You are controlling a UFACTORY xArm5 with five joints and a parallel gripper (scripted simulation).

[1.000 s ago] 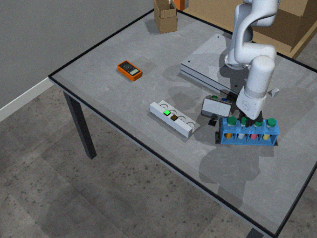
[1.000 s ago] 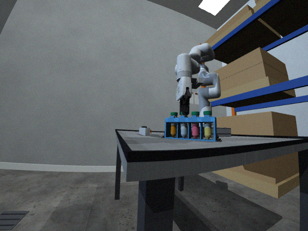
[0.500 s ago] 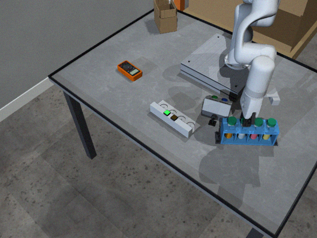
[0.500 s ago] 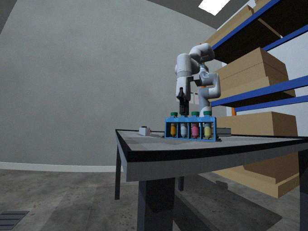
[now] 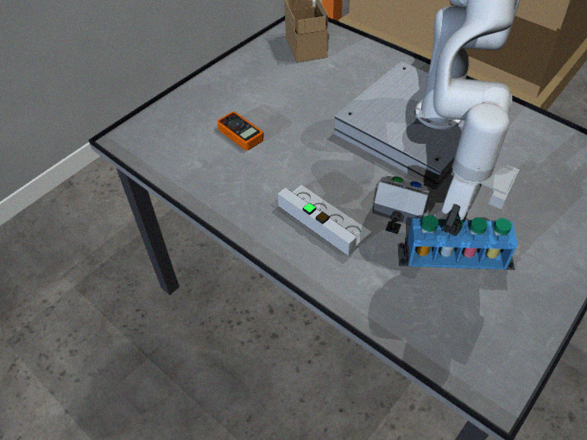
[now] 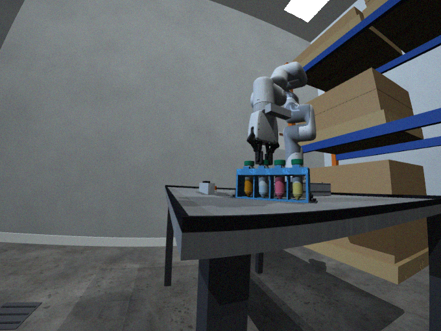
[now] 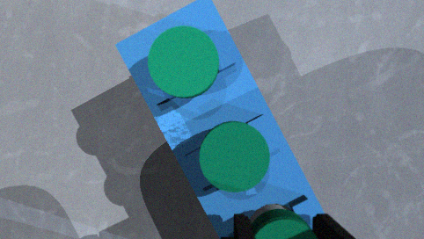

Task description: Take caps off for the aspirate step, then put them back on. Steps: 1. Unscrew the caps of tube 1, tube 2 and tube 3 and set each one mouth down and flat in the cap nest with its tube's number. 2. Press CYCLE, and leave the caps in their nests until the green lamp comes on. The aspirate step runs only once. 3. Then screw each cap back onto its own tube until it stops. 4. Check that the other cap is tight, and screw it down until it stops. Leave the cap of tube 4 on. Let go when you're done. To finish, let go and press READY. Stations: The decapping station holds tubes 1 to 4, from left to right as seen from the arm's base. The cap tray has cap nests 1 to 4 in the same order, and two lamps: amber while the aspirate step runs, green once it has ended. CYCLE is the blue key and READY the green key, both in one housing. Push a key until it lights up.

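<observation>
Now: the threaded neck 10 mm below my hand. Also, from my hand: green key: 190 mm to the right, 80 mm behind, 60 mm below; then blue key: 140 mm to the right, 90 mm behind, 60 mm below; then key housing: 160 mm to the right, 80 mm below, 70 mm behind.
</observation>
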